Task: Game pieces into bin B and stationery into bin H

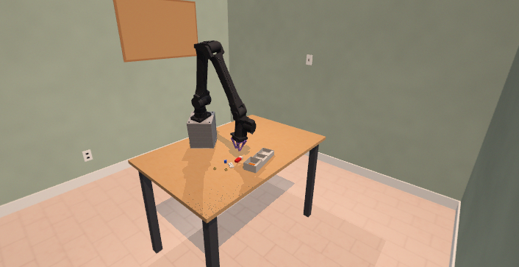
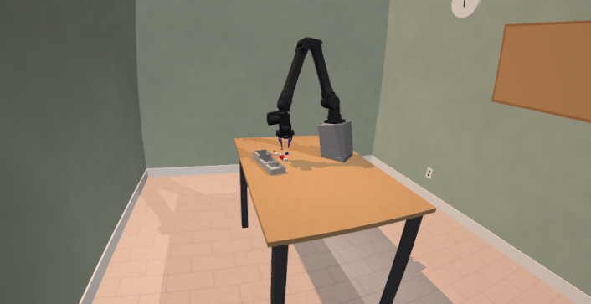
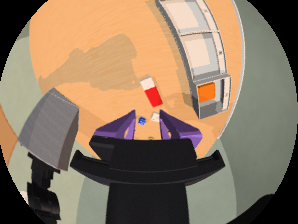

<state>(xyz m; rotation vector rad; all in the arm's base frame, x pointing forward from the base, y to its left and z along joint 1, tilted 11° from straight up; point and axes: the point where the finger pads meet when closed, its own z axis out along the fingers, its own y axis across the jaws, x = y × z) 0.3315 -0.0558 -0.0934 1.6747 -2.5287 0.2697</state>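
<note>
Now: the red piece 70 mm below my hand and 10 mm to the left of it. Also, from my hand: white domino: 80 mm to the right, 80 mm below; blue piece: 70 mm to the right, 70 mm below, 50 mm behind; orange block: 120 mm ahead, 70 mm below, 30 mm to the right.
</note>
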